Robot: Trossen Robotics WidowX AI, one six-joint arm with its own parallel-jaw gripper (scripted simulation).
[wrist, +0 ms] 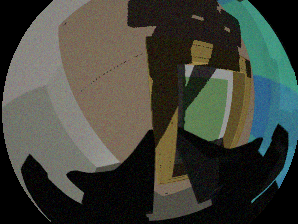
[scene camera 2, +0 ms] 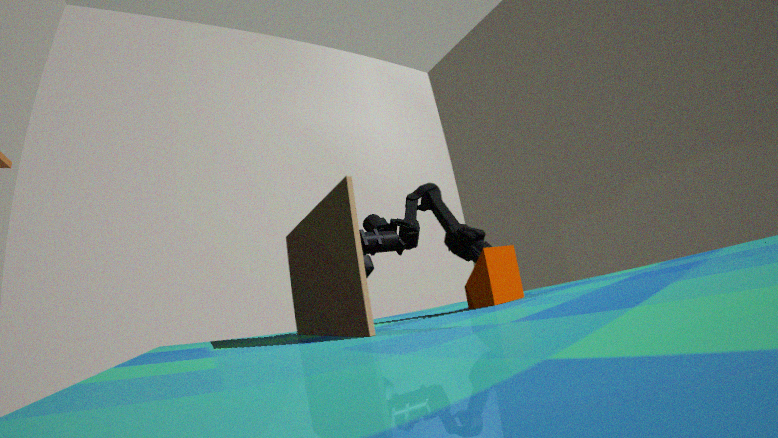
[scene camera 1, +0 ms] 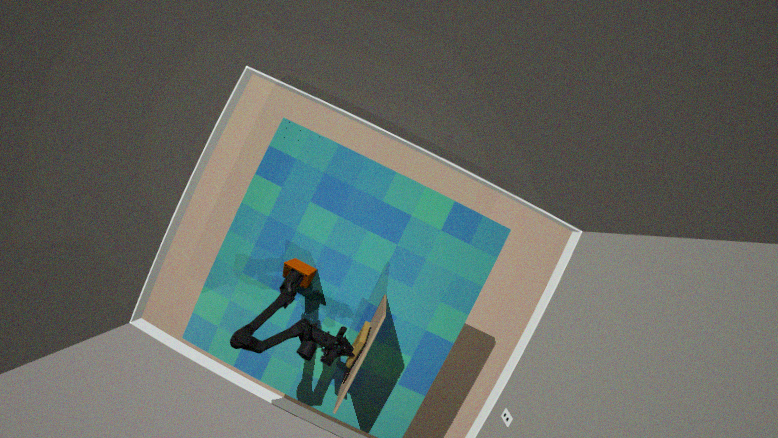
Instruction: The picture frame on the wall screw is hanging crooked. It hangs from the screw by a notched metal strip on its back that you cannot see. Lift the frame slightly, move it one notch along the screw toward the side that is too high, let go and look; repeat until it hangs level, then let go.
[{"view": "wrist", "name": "my gripper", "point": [163, 132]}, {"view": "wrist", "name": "picture frame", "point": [205, 89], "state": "held by my gripper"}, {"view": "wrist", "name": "wall panel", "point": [104, 59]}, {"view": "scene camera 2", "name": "wall panel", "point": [329, 287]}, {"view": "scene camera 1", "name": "my gripper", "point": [354, 353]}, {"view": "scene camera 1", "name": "wall panel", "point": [380, 314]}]
